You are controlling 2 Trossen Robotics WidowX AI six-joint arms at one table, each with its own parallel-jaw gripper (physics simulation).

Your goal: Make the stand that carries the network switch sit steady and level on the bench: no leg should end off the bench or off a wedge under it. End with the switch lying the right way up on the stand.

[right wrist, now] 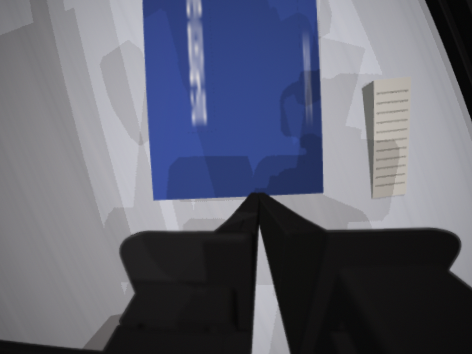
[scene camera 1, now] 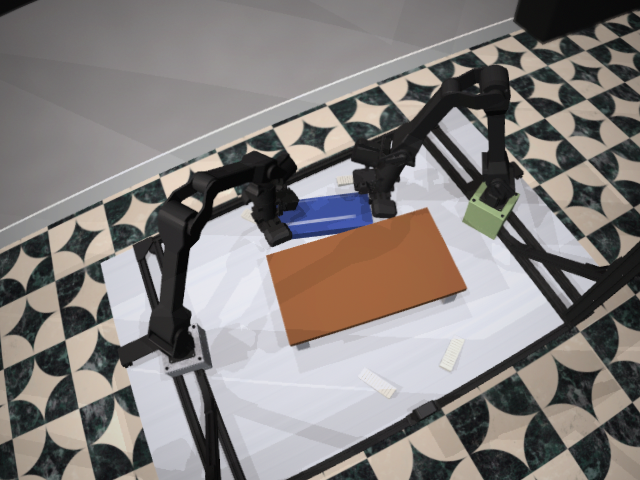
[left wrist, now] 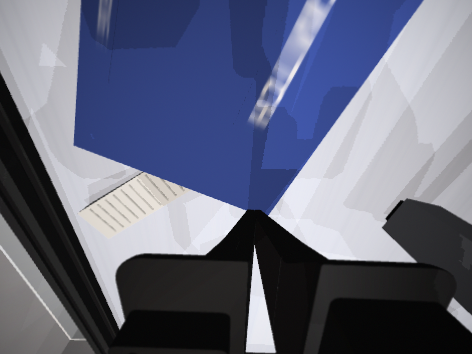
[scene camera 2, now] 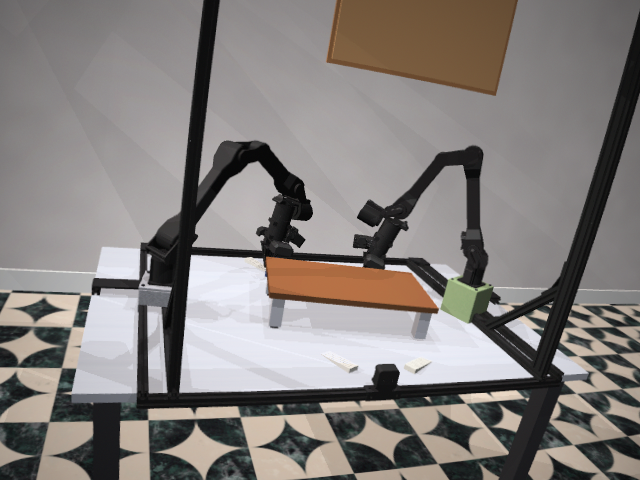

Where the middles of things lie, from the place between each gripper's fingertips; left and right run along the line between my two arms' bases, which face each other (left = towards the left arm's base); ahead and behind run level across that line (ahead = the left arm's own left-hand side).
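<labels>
From my right hand, you'd find the blue network switch (scene camera 1: pixel 335 214) 10 mm below, 40 mm ahead and 140 mm to the left. There's a stand (scene camera 1: pixel 326 286) too, and that's 20 mm above my right hand, 130 mm to the left of it and 210 mm behind it.
My left gripper is 10 mm above the blue network switch and 150 mm to the left of it. The stand is 20 mm above my left hand, 170 mm to the right of it and 250 mm behind it. By its middle, the stand is nearer to my right hand than to my left gripper.
</labels>
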